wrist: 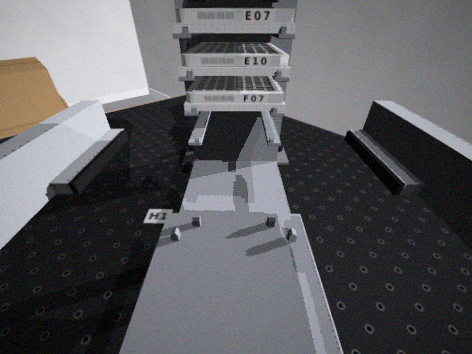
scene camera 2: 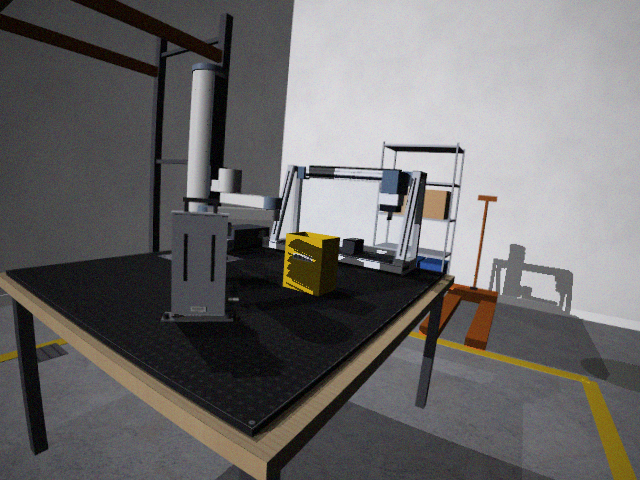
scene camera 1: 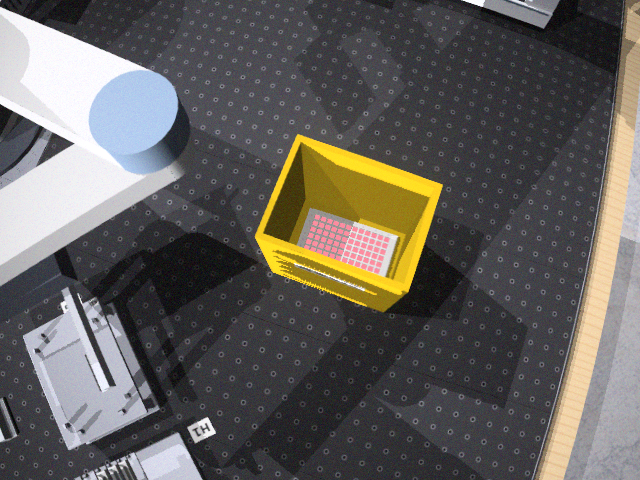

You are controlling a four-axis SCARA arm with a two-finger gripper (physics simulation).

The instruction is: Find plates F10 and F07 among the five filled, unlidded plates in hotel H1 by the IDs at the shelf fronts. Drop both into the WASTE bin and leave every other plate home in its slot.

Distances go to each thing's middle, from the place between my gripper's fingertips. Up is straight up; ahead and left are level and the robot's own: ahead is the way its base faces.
Right now the plate E10 (wrist: 207, 58) is 10 cm ahead of my hand, 9 cm to the right of it and 1 cm above it. Round my hand: hotel H1 (scene camera 2: 198, 291): 16 cm ahead, 15 cm to the right, 2 cm below; then grey peg stand (scene camera 1: 71, 390): 3 cm behind, 3 cm to the left, 11 cm below.
